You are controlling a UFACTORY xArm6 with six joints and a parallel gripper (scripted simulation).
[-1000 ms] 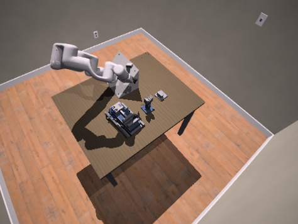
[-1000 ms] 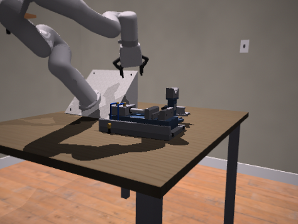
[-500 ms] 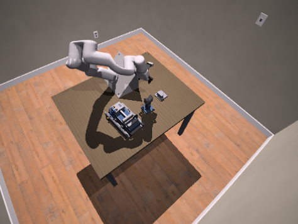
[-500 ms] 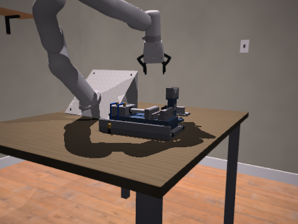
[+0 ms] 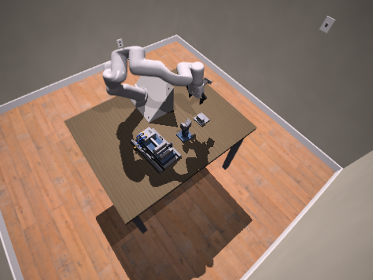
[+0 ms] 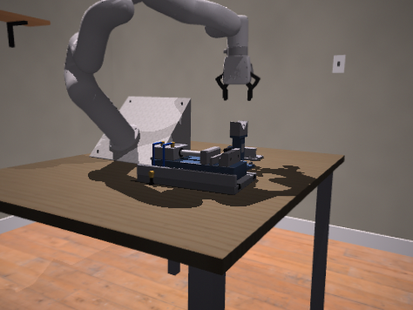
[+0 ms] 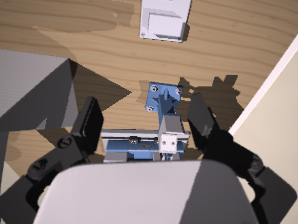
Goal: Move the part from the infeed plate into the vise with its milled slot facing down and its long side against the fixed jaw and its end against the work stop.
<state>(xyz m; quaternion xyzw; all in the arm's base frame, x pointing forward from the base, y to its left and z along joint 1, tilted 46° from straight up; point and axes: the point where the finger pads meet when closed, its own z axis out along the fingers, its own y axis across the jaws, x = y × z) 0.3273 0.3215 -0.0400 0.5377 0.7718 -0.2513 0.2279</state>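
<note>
Now: the part 20 mm ahead of my hand, 60 mm to the left of it and 210 mm below it. From my hand the other things lie so: moving jaw (130 mm ahead, 350 mm to the right, 160 mm below); then cylinder rod (80 mm ahead, 360 mm to the right, 160 mm below); then work stop (160 mm ahead, 290 mm to the right, 150 mm below).
</note>
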